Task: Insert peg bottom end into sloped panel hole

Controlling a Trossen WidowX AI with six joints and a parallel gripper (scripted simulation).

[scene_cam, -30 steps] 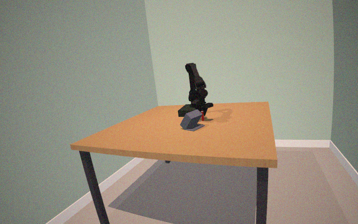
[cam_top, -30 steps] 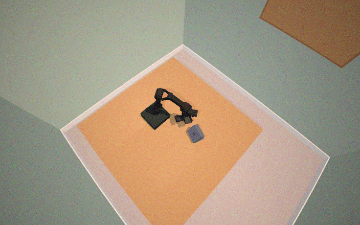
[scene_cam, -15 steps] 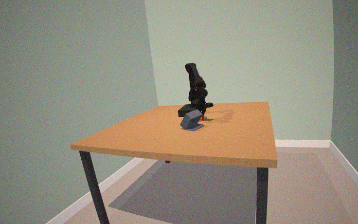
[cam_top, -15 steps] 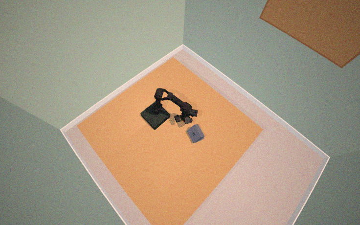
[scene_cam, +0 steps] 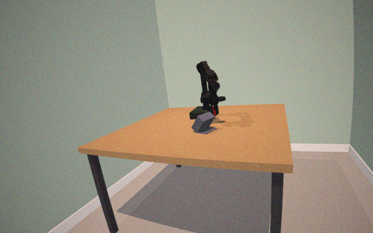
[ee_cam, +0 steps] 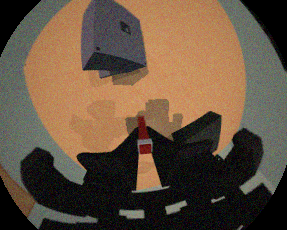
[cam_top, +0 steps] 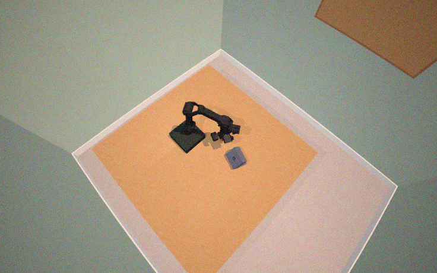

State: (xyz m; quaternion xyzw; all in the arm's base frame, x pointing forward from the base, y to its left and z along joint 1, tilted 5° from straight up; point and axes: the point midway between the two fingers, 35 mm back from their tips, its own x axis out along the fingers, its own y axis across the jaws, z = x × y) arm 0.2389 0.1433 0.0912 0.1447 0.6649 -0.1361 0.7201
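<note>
My gripper tip is 17 cm short of the grey-blue panel block, 3 cm to the left of it and 4 cm above it. From my gripper tip the other things lie so: red peg 2 cm above.
</note>
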